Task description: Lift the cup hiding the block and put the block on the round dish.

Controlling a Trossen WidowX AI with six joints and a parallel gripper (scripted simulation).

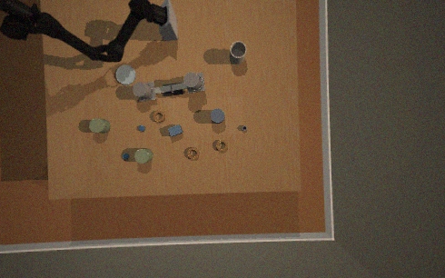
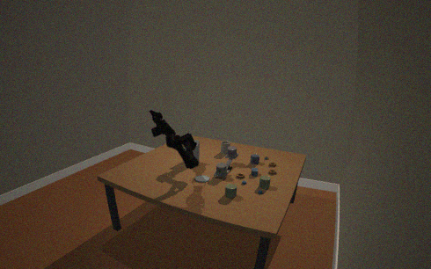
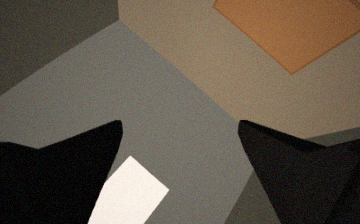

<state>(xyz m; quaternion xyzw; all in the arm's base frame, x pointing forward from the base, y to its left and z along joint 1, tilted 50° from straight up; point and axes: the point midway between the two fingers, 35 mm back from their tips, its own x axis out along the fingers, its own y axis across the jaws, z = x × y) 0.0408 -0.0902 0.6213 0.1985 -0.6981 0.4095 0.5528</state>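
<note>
The grey cup is 28 cm ahead of my gripper tip, 39 cm to the left of it and 43 cm below it. The rest, counted from my gripper tip: blue block 49 cm ahead, 55 cm to the left, 47 cm below; pale round dish 18 cm ahead, 31 cm to the left, 49 cm below.
</note>
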